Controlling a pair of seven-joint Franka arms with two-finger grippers.
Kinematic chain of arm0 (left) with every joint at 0, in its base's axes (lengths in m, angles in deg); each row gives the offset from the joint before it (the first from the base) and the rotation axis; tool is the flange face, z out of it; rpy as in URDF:
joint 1: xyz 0 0 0.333 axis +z
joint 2: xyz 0 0 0 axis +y
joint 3: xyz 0 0 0.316 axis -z
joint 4: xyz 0.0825 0 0 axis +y
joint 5: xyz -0.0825 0 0.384 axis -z
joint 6: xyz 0 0 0 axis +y
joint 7: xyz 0.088 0 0 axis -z
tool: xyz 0 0 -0.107 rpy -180 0 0
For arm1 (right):
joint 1: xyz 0 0 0.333 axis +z
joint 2: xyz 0 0 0 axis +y
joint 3: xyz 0 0 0.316 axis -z
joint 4: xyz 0.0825 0 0 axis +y
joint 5: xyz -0.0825 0 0.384 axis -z
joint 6: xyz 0 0 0 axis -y
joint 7: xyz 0.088 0 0 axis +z
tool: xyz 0 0 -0.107 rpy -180 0 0
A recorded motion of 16 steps. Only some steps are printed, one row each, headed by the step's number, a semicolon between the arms.
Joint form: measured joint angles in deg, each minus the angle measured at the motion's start. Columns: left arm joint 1, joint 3, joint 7, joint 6, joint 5, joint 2, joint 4; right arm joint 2, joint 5, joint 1, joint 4, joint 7, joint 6, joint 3.
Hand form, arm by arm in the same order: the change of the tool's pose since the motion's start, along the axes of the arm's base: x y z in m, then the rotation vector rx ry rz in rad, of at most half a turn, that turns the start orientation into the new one. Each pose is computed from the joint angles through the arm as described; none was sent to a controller.
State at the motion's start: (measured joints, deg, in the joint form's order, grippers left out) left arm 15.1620 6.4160 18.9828 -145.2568 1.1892 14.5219 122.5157; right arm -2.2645 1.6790 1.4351 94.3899 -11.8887 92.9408 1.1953
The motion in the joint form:
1: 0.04 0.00 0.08 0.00 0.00 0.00 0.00; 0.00 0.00 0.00 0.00 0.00 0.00 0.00
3: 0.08 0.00 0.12 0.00 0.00 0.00 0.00; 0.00 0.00 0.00 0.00 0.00 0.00 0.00
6: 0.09 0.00 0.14 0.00 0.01 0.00 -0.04; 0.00 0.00 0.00 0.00 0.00 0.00 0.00
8: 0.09 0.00 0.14 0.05 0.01 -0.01 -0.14; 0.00 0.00 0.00 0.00 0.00 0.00 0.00
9: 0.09 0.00 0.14 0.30 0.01 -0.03 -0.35; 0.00 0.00 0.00 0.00 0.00 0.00 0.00
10: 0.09 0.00 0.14 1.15 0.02 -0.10 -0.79; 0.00 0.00 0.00 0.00 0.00 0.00 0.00
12: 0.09 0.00 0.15 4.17 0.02 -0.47 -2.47; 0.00 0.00 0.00 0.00 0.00 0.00 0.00
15: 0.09 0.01 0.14 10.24 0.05 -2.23 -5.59; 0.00 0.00 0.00 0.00 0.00 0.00 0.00
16: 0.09 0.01 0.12 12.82 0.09 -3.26 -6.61; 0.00 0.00 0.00 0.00 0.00 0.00 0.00
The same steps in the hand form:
1: -0.0001 0.0004 0.0000 0.0002 0.0000 -0.0007; 0.0000 0.0000 0.0000 0.0000 0.0000 0.0000
3: -0.0001 0.0008 0.0000 0.0003 0.0000 -0.0007; 0.0000 0.0000 0.0000 0.0000 0.0000 0.0000
6: 0.0001 0.0010 0.0003 0.0004 -0.0007 -0.0007; 0.0000 0.0000 0.0000 0.0000 0.0000 0.0000
8: 0.0005 0.0010 0.0011 0.0005 -0.0018 -0.0007; 0.0000 0.0000 0.0000 0.0000 0.0000 0.0000
9: 0.0013 0.0012 0.0024 0.0004 -0.0014 -0.0008; 0.0000 0.0000 0.0000 0.0000 0.0000 0.0000
10: 0.0023 0.0014 0.0048 -0.0007 0.0044 -0.0011; 0.0000 0.0000 0.0000 0.0000 0.0000 0.0000
12: 0.0065 0.0021 0.0159 -0.0034 0.0211 -0.0027; 0.0000 0.0000 0.0000 0.0000 0.0000 0.0000
15: 0.0120 0.0029 0.0475 -0.0053 0.0419 -0.0053; 0.0000 0.0000 0.0000 0.0000 0.0000 0.0000
16: 0.0120 0.0028 0.0618 -0.0060 0.0513 -0.0059; 0.0000 0.0000 0.0000 0.0000 0.0000 0.0000

